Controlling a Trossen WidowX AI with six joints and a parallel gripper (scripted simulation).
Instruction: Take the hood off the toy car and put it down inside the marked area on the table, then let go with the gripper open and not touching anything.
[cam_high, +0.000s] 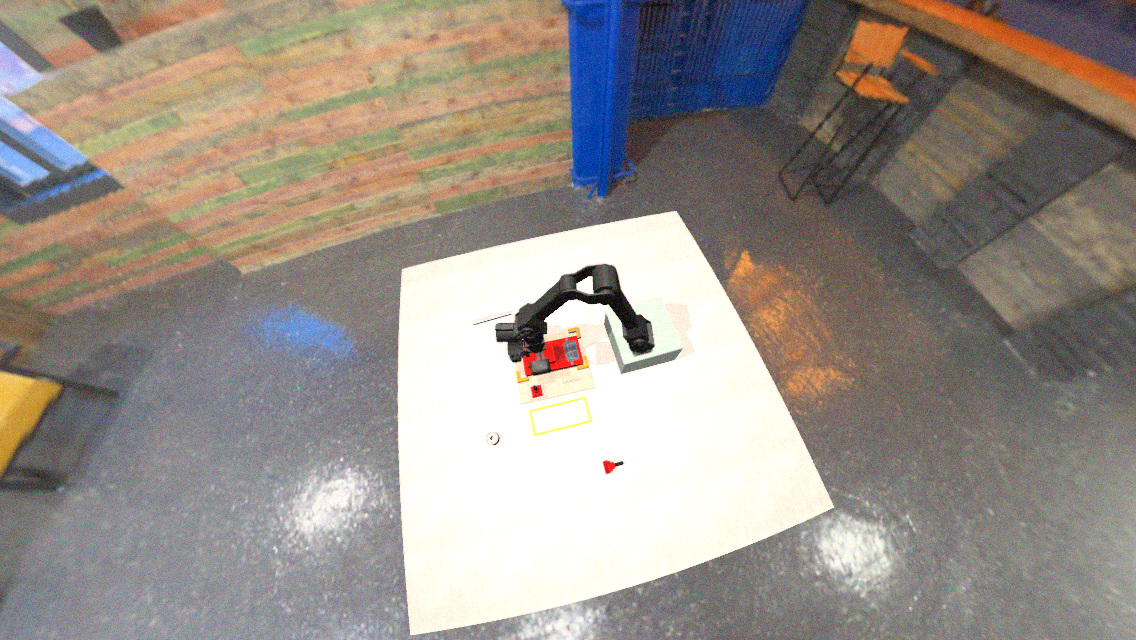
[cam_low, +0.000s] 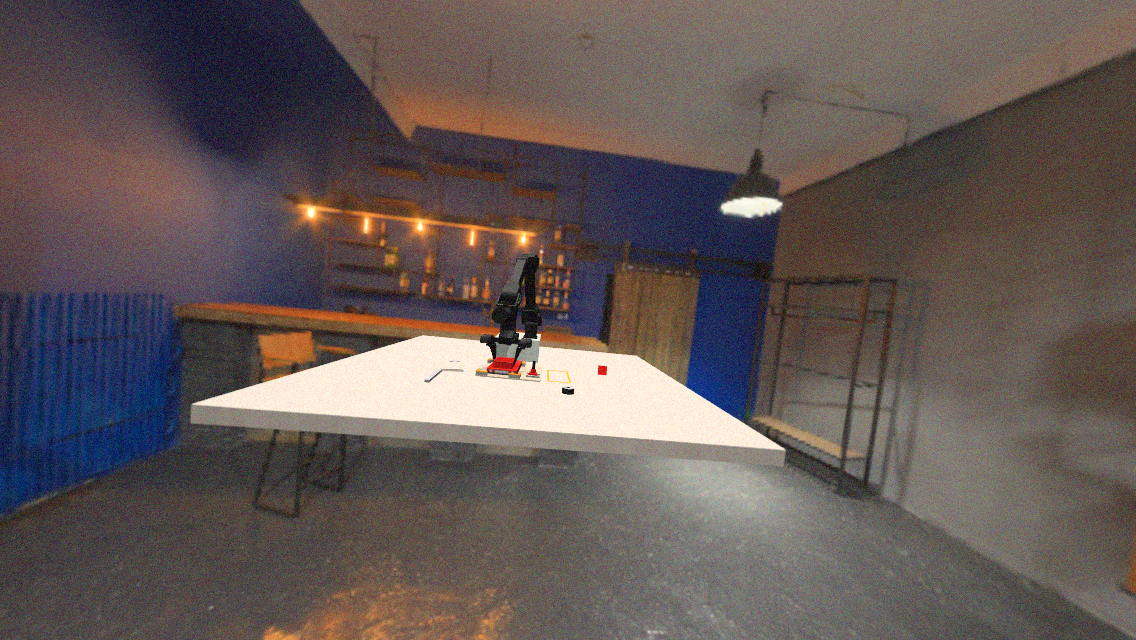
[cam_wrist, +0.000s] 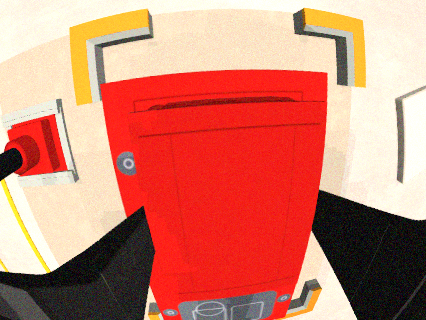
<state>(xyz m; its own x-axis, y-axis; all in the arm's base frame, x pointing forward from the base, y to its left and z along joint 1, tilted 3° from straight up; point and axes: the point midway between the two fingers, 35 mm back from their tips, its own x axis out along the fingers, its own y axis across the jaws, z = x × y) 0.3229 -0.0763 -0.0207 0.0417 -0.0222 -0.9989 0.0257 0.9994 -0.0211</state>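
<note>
Now: gripper tip 3 cm short of the wheel axle and 11 cm to the right of it. The rest, counted from my gripper tip: white strip (15 cm ahead, 21 cm to the right, 3 cm below); white square (2 cm ahead, 18 cm to the right, 3 cm below); hood (1 cm above).
</note>
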